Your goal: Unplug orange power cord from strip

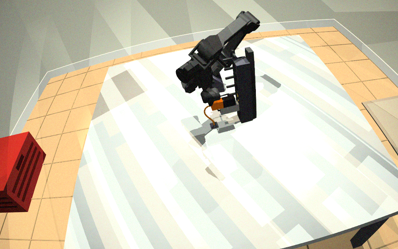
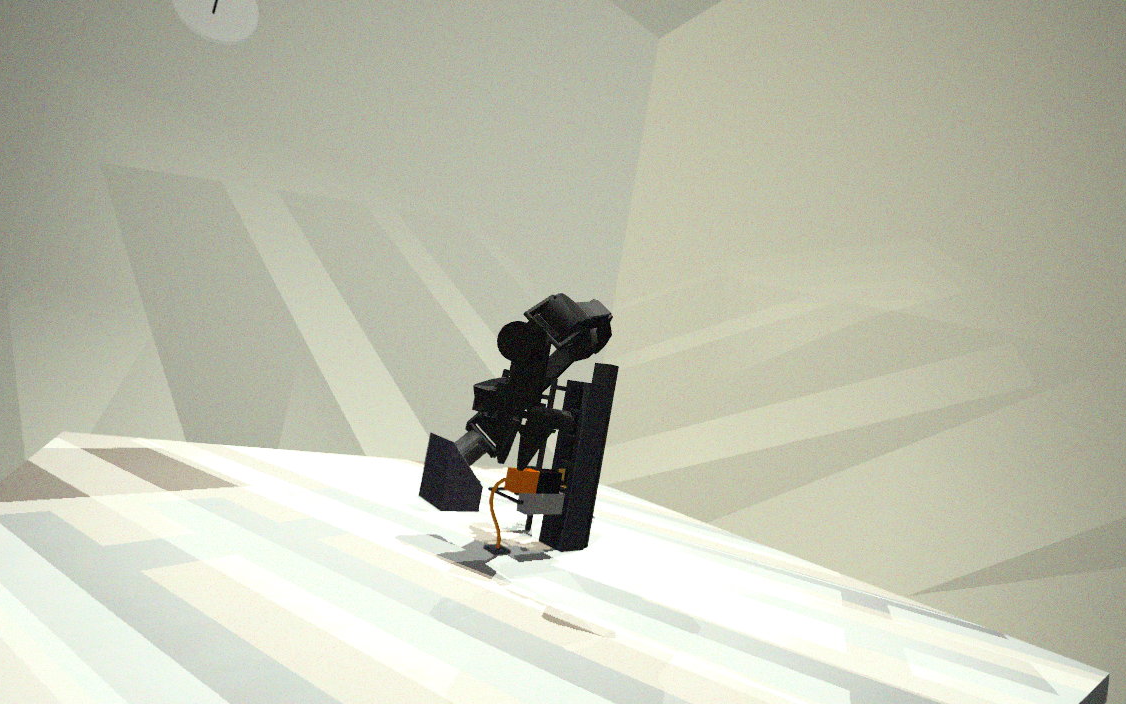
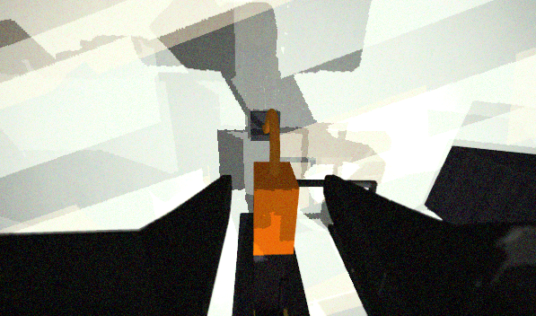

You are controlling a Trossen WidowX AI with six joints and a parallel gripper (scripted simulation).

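The orange plug lies 1 cm behind my gripper tip, 5 cm to the left of it and 1 cm below it. The rest, counted from my gripper tip: dark anchor 13 cm below.
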